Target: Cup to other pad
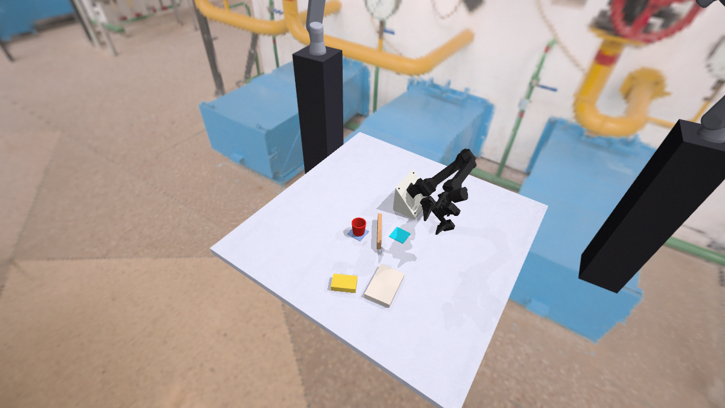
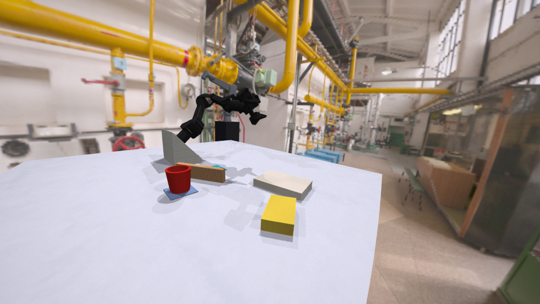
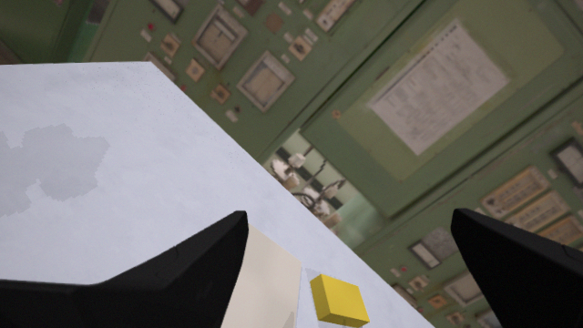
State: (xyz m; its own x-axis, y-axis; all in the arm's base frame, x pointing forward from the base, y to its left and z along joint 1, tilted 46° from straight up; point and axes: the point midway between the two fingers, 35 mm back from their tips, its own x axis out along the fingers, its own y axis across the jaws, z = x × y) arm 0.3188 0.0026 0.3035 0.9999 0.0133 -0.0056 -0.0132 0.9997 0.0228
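The red cup is 37 cm to the right of my gripper tip, 24 cm below it and 4 cm behind it. From my gripper tip the other things lie so: wooden bar (27 cm to the right, 26 cm below, 8 cm behind); cream slab (26 cm below, 19 cm ahead, 10 cm to the right); teal pad (28 cm below, 17 cm to the right, 13 cm behind).
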